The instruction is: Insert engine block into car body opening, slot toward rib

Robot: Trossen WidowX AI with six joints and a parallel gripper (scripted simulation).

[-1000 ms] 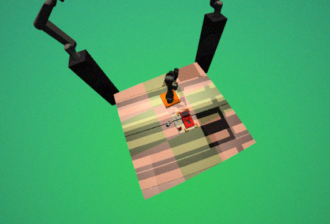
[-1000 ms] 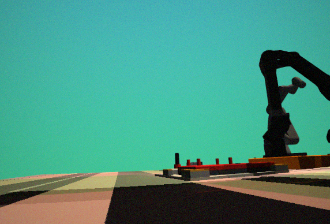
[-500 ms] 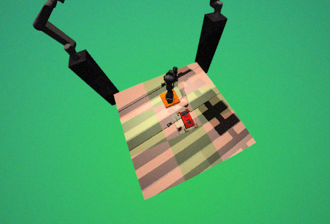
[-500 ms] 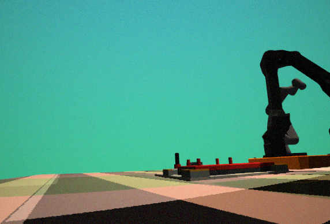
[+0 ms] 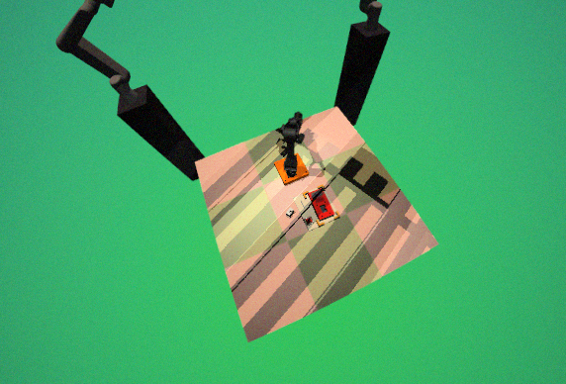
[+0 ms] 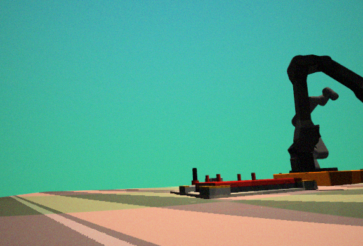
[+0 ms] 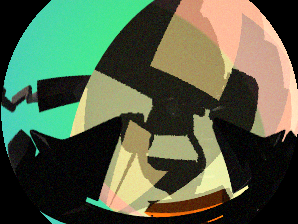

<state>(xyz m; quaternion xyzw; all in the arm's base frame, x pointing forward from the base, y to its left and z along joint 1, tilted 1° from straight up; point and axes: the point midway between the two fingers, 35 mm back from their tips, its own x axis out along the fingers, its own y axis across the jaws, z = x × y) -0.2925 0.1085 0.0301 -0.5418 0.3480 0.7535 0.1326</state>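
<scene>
The engine block is 570 mm ahead of my gripper tip, 210 mm to the right of it and 10 mm below it.
</scene>
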